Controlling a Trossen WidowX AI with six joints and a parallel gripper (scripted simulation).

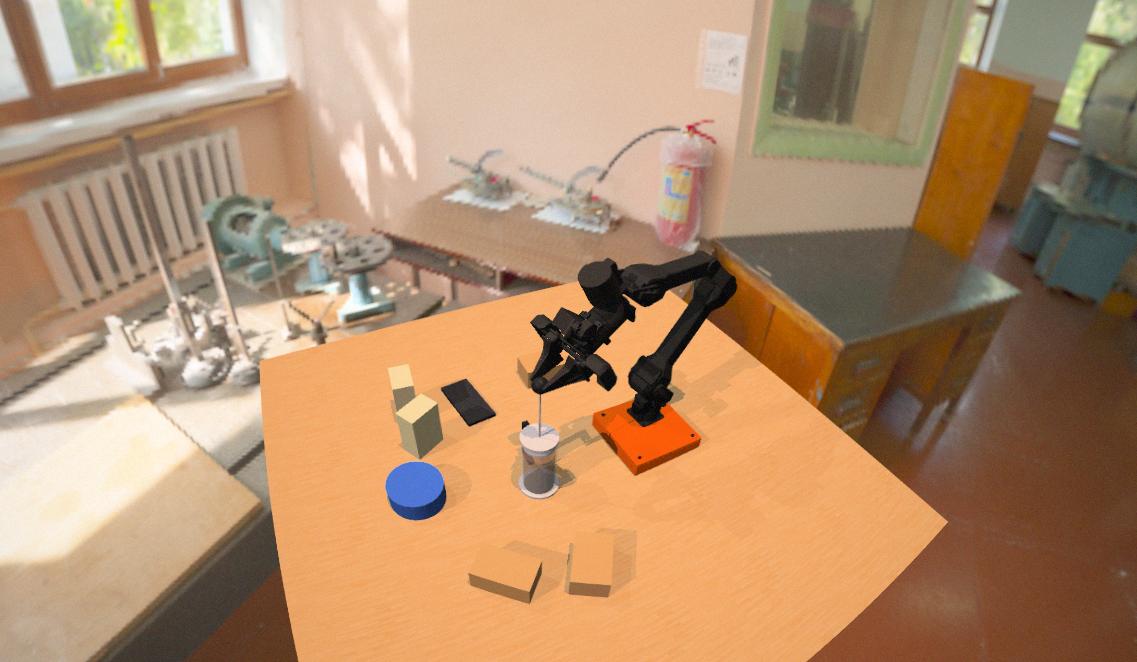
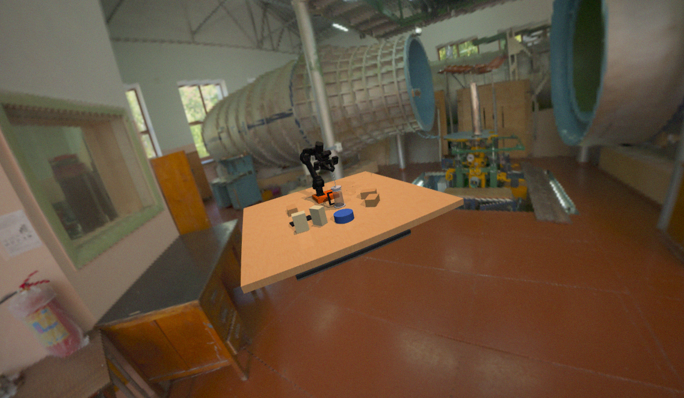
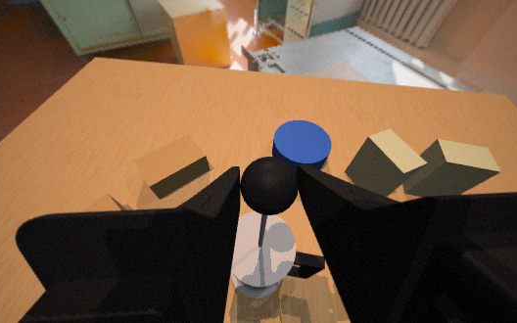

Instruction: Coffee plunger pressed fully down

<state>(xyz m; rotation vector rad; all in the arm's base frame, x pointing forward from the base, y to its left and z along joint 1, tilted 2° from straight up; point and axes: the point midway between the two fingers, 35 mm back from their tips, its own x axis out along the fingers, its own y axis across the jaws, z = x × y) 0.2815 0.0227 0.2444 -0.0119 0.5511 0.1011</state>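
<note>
Now: the coffee press 10 mm behind my gripper tip, 20 mm to the right of it and 140 mm below it. From my gripper tip the other things lie so: blue disc (230 mm ahead, 90 mm to the right, 250 mm below).
</note>
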